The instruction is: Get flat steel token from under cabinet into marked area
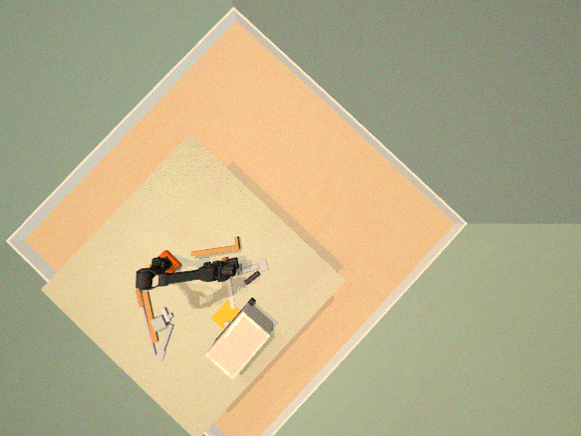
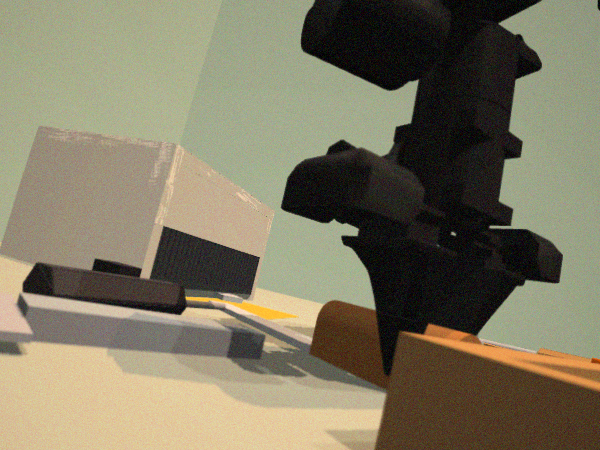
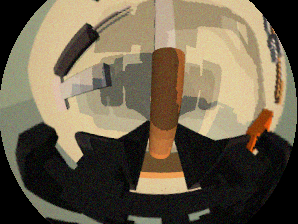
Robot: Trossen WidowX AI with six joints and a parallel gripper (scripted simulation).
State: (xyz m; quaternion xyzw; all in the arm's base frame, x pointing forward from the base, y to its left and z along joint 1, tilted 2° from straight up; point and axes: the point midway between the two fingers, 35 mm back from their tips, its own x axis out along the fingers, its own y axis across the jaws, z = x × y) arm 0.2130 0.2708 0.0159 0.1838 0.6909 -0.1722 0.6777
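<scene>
My gripper tip is 17 cm short of the dark screwdriver and 3 cm to the right of it. From my gripper tip the other things lie so: token 29 cm ahead, 22 cm to the right; then orange stick 2 cm behind, 55 cm to the right.
</scene>
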